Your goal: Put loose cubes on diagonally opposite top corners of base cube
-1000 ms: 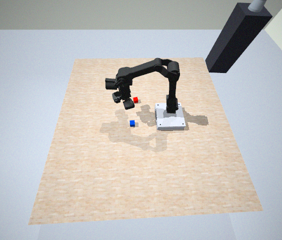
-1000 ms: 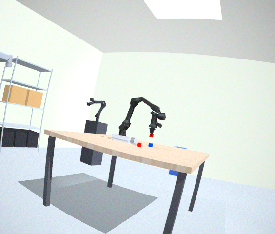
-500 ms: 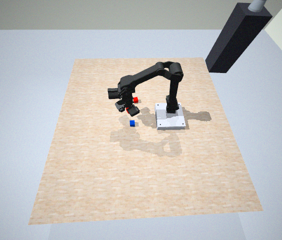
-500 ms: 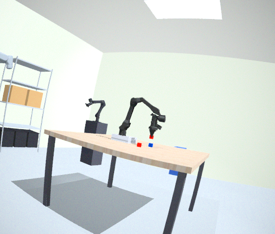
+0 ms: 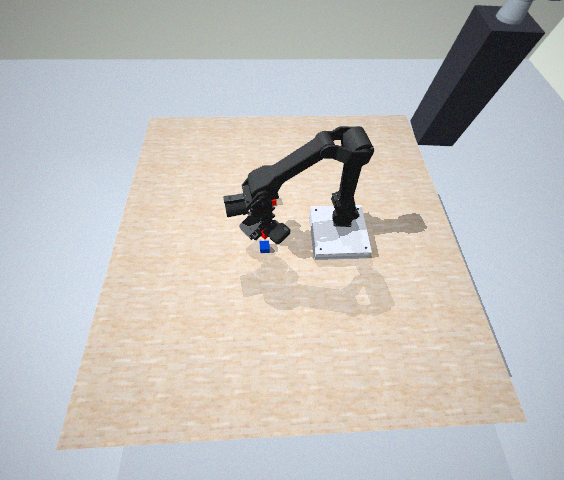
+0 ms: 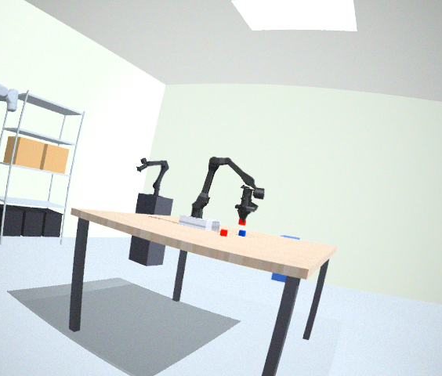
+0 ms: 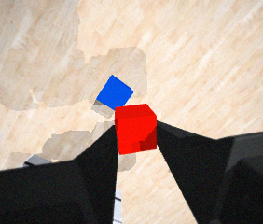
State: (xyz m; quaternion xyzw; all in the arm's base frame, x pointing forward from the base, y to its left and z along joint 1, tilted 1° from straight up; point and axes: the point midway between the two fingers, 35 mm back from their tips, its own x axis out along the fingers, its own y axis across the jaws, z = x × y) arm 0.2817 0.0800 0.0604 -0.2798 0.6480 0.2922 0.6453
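Now: the blue cube 3 cm to the left of my gripper tip and 7 cm below it.
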